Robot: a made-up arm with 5 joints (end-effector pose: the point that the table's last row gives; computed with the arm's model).
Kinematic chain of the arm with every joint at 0, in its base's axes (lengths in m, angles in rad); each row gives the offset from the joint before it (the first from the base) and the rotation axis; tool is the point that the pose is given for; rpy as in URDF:
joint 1: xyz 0 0 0.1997 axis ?
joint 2: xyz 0 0 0 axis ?
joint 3: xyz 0.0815 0 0.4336 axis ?
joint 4: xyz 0.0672 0 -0.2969 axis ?
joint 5: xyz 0.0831 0 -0.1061 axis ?
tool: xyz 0 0 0 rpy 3.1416 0 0
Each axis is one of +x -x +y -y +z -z.
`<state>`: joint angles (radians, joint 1 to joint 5).
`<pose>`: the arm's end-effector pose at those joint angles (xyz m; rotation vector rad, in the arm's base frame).
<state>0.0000 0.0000 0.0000 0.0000 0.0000</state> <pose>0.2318 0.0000 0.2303 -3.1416 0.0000 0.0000</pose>
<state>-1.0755 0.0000 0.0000 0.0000 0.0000</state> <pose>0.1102 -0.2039 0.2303 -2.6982 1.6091 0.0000</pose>
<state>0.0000 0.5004 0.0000 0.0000 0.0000</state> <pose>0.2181 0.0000 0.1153 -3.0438 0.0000 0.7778</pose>
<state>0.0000 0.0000 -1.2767 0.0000 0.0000</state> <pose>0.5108 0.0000 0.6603 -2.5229 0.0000 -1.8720</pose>
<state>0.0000 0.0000 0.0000 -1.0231 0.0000</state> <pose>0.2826 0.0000 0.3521 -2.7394 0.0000 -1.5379</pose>
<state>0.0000 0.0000 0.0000 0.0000 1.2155</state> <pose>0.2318 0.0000 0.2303 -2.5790 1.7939 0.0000</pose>
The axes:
joint 1: +z
joint 2: +y
joint 3: +y
joint 4: +y
joint 5: -z

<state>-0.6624 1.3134 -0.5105 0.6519 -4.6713</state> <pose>0.1399 -0.1091 -0.1181 0.8315 -1.7956 -1.5668</pose>
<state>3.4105 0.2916 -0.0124 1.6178 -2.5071</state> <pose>-0.0563 -0.0155 0.2429 -1.4814 0.2738 -1.8894</pose>
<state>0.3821 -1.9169 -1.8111 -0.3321 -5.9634</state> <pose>-0.7336 -0.2948 0.3378 1.1713 0.0365 -2.2254</pose>
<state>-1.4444 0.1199 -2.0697 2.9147 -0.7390</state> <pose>0.0433 -0.3411 0.6640 -2.0917 0.7699 0.5381</pose>
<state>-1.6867 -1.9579 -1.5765 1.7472 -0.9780</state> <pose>0.0604 0.5187 0.4640 1.2808 -0.4738 0.4012</pose>
